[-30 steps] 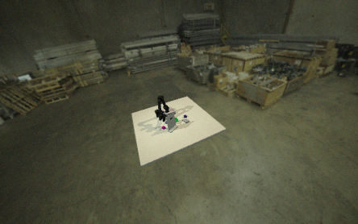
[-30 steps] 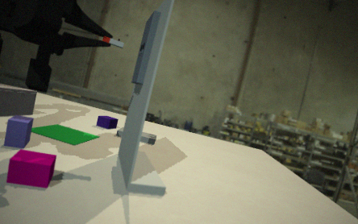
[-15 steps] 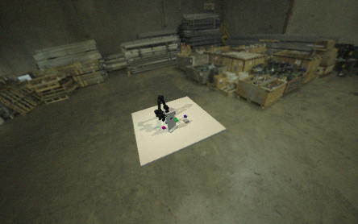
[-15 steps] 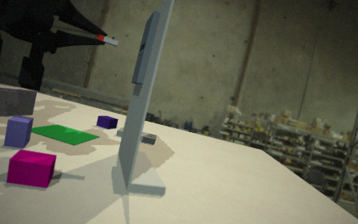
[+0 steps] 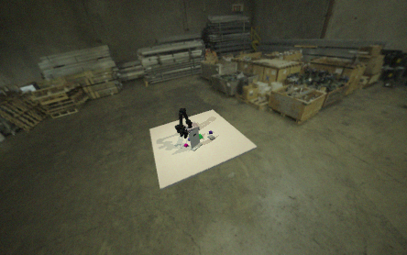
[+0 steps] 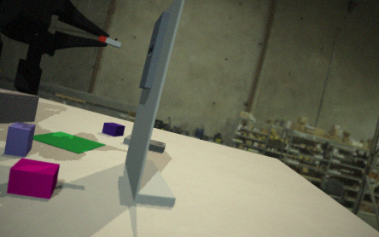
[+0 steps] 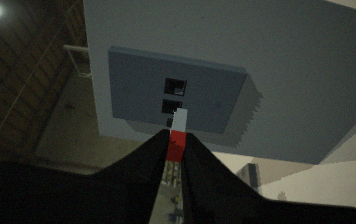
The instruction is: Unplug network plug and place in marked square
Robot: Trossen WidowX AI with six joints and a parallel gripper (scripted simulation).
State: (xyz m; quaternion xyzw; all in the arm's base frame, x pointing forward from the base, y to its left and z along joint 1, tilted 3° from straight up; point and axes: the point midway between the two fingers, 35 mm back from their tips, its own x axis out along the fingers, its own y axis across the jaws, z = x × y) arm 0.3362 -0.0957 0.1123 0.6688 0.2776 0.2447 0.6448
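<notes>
My gripper tip is 19 cm above the green marked square, 13 cm to the right of it and 12 cm past it. Also, from my gripper tip: magenta block 18 cm below, 9 cm to the right; then grey upright panel 7 cm below, 7 cm ahead, 5 cm to the left; then network plug right at my gripper tip.
</notes>
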